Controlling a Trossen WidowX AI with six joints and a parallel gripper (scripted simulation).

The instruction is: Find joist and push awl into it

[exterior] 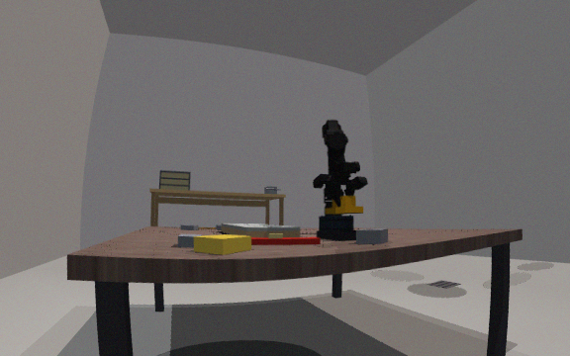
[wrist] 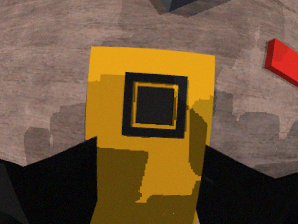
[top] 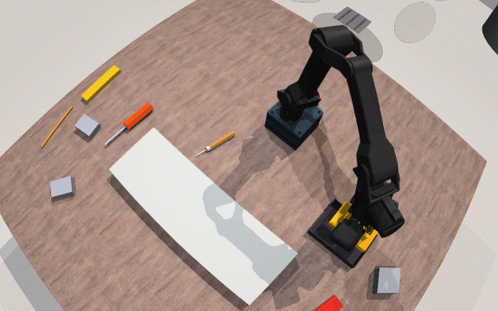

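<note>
Right now my gripper tip is 1 cm to the left of the dark tray and 9 cm above it. Round my gripper tip: square indicator (2 cm to the left, 3 cm above); then yellow stud finder (1 cm to the left, 2 cm above); then grey cube (18 cm to the left, 9 cm below).
</note>
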